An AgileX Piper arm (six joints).
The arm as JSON. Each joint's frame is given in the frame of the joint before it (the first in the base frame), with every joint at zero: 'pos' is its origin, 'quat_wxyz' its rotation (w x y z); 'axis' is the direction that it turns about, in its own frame. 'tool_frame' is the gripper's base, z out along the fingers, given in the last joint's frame.
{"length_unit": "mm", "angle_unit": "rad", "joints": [
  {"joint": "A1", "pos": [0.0, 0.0, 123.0], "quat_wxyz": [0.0, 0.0, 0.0, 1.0], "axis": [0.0, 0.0, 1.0]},
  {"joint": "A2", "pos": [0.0, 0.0, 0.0], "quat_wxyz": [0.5, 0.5, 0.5, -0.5], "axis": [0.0, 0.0, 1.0]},
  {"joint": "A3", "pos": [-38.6, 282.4, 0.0], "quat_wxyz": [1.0, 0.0, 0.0, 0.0], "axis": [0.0, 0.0, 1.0]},
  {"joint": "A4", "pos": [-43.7, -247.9, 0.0], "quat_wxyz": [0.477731, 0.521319, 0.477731, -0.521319], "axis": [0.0, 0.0, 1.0]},
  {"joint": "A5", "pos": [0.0, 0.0, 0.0], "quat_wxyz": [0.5, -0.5, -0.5, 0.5], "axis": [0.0, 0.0, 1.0]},
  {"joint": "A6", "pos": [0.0, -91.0, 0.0], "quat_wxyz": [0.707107, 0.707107, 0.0, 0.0], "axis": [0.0, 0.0, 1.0]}
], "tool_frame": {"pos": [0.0, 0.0, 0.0], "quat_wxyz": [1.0, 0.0, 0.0, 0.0]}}
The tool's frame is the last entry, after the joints.
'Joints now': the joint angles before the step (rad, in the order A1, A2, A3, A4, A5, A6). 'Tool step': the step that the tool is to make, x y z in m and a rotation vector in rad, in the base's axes. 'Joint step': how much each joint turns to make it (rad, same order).
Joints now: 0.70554 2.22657 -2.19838 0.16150 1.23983 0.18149
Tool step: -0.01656 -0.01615 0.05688 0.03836 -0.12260 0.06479
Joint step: 0.00001 -0.12036 -0.00163 -0.01903 0.01432 -0.07270
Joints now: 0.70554 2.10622 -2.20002 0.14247 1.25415 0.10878
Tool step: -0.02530 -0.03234 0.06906 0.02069 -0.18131 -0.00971
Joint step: 0.00001 -0.16332 0.00868 -0.09555 0.00461 -0.01707
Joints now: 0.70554 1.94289 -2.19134 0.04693 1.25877 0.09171
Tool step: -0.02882 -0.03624 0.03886 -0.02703 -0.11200 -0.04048
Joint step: 0.00001 -0.16391 0.09456 -0.10280 0.00158 0.00420
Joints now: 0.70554 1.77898 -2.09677 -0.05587 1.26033 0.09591
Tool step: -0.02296 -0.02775 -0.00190 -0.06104 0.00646 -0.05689
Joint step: 0.00002 -0.13534 0.18068 -0.07226 0.00258 0.03877
